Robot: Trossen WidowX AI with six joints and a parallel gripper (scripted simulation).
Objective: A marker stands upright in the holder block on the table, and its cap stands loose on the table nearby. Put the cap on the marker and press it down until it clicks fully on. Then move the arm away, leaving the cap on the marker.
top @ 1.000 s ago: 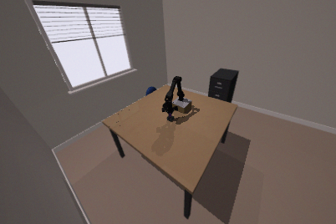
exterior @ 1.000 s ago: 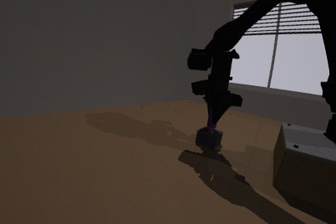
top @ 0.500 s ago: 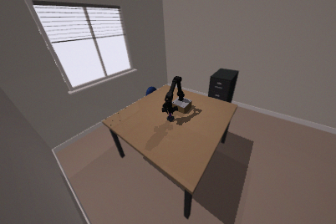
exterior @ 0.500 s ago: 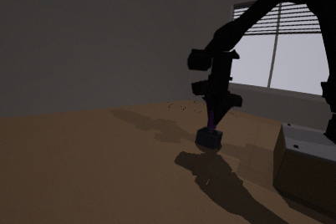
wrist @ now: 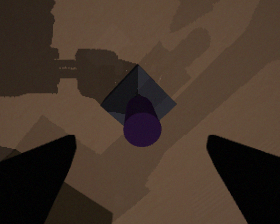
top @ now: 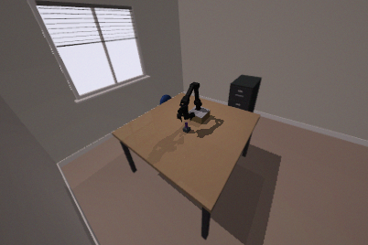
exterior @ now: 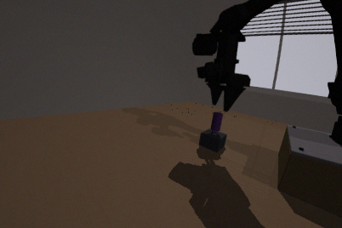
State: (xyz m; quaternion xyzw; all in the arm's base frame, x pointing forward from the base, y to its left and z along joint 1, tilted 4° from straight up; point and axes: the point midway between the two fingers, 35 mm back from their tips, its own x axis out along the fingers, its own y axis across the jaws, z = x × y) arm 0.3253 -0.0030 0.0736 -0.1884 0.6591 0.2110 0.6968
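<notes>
My gripper tip is 4 cm above the purple cap. The rest, counted from my gripper tip: dark holder block 11 cm below.
</notes>
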